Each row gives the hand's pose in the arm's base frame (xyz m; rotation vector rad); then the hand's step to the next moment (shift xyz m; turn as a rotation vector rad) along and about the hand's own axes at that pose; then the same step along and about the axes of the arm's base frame.
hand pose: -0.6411 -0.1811 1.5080 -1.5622 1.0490 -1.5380
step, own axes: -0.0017 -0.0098 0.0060 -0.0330 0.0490 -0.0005
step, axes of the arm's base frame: 0.0068 0.0054 0.0078 -0.0031 0.0087 -0.0584
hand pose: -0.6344 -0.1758 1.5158 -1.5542 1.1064 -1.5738
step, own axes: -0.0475 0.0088 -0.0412 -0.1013 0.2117 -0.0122
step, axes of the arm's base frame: -0.0380 0.0437 -0.0261 -0.0267 0.0017 -0.2335
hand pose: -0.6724 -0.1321 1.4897 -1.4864 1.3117 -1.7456
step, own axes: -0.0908 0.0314 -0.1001 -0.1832 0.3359 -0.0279
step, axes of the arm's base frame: -0.0746 0.0981 -0.0638 -0.0441 0.0246 -0.3803
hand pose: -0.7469 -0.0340 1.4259 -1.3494 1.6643 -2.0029
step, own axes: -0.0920 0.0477 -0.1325 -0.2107 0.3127 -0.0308
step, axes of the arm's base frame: -0.0643 0.1332 -0.0801 -0.0221 0.0526 -0.3740
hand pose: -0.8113 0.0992 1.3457 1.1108 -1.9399 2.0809
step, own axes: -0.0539 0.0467 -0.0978 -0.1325 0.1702 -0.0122
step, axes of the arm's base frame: -0.0278 0.1003 -0.0617 0.0030 0.0317 -0.2137
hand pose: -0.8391 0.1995 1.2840 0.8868 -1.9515 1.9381
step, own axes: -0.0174 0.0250 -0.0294 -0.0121 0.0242 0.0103
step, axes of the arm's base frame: -0.0077 0.0309 -0.0279 -0.0020 -0.0088 -0.0275
